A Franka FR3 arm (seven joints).
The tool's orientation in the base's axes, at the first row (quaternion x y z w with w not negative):
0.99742 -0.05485 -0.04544 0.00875
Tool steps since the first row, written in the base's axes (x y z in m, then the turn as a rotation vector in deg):
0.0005 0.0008 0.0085 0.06 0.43 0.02
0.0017 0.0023 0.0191 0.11 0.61 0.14
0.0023 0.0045 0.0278 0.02 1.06 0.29
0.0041 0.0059 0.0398 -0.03 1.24 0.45
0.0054 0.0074 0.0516 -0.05 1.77 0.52
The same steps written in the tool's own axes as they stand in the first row. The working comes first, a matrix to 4 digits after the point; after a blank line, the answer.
The tool's axes in the first row as the columns of a matrix, in the base's axes (used below as rounded here):
0.9899 -0.1086 -0.0916
-0.1102 -0.9938 -0.0125
-0.0897 0.0224 -0.9957

-0.0004 -0.0007 -0.0085 0.01 -0.43 -0.03
-0.0003 -0.0020 -0.0192 0.03 -0.62 -0.16
-0.0007 -0.0041 -0.0279 -0.12 -1.05 -0.30
-0.0002 -0.0054 -0.0401 -0.21 -1.22 -0.46
-0.0001 -0.0068 -0.0520 -0.29 -1.74 -0.54

